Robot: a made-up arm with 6 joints.
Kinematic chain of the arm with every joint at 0, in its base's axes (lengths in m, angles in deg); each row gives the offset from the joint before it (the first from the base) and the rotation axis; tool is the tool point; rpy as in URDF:
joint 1: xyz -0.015 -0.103 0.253 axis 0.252 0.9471 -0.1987
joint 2: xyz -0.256 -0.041 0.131 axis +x
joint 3: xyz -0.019 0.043 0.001 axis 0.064 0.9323 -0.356
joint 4: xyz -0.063 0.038 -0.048 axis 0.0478 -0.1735 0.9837
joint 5: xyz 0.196 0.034 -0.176 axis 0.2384 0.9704 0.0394
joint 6: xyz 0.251 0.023 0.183 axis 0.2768 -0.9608 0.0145
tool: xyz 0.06 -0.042 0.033 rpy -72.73 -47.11 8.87
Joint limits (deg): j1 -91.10..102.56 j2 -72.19..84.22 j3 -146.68..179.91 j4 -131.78..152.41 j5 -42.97..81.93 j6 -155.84..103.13
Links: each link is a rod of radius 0.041 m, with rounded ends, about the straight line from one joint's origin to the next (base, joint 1, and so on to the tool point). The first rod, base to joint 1, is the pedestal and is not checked.
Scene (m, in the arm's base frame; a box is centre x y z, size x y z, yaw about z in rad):
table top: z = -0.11
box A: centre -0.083 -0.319 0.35 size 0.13 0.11 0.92 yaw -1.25
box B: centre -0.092 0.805 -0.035 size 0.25 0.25 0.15 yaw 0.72
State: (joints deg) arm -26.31 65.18 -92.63 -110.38 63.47 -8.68
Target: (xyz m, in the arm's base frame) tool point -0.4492 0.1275 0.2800
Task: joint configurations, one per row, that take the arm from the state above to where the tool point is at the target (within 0.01 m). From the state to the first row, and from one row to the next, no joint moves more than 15 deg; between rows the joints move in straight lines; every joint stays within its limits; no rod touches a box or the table.
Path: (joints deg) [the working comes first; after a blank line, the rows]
Joints at the target: 53.02 73.80 -58.11 -129.75 9.62 -0.02
Straight joint move there: touches the table top.

1: -15.37 71.53 -84.04 -112.93 61.32 -9.94
2: -4.43 77.87 -75.46 -115.47 59.17 -11.21
3: 6.51 84.22 -66.87 -118.02 57.02 -12.47
4: 18.14 81.62 -64.68 -120.95 45.17 -9.36
5: 29.77 79.01 -62.49 -123.89 33.32 -6.25
6: 41.39 76.41 -60.30 -126.82 21.47 -3.13
7: 53.02 73.80 -58.11 -129.75 9.62 -0.02

